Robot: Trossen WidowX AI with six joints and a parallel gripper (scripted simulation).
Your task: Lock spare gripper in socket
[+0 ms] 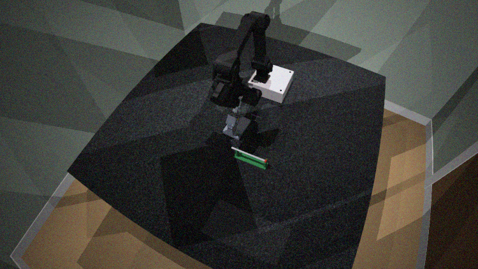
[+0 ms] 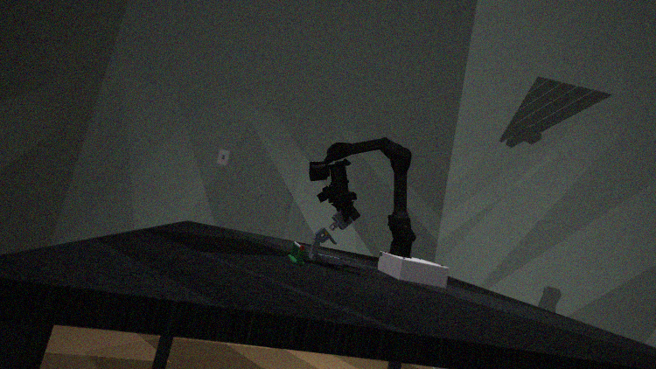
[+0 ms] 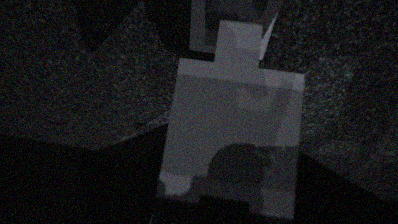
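The green pad is 16 cm ahead of my gripper tip, 13 cm to the left of it and 12 cm below it. Round my gripper tip: socket: 6 cm ahead, 9 cm below; then spare gripper: 1 cm ahead, 1 cm above.
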